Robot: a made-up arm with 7 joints.
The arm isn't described. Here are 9 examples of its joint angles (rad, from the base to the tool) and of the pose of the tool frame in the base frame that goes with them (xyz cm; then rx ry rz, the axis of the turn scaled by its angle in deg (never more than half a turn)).
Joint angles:
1: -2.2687 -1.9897 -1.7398 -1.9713 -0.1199 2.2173 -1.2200
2: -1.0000 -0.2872 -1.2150 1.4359 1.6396 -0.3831 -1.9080
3: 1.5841 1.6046 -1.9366 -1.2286 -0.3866 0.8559 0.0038
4: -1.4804 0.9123 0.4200 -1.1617 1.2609 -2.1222 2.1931
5: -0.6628 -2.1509 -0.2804 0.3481 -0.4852 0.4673 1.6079
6: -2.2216 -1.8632 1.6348 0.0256 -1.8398 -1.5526 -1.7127
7: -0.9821 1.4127 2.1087 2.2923 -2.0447 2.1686 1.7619
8: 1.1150 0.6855 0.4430 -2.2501 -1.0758 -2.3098 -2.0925
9: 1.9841 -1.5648 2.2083 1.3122 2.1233 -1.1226 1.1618
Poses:
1: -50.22 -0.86 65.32 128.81 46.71 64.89
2: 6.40 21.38 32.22 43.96 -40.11 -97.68
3: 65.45 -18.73 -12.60 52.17 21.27 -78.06
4: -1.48 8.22 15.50 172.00 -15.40 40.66
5: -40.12 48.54 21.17 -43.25 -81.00 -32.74
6: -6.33 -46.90 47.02 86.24 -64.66 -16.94
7: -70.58 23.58 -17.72 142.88 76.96 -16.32
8: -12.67 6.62 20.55 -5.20 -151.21 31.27
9: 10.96 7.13 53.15 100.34 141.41 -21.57
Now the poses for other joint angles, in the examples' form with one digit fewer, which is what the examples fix.
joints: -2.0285 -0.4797 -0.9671 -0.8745 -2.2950 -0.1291 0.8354
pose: -39.6 17.5 34.3 39.5 61.5 0.4
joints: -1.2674 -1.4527 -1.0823 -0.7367 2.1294 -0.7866 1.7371
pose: -36.8 35.7 35.9 55.2 79.7 35.3
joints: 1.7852 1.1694 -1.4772 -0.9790 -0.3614 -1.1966 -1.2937
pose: 33.0 -41.6 -4.1 154.3 -32.7 1.3
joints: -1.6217 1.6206 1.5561 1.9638 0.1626 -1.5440 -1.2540
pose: -55.8 -32.1 -24.3 -26.1 -9.5 154.4
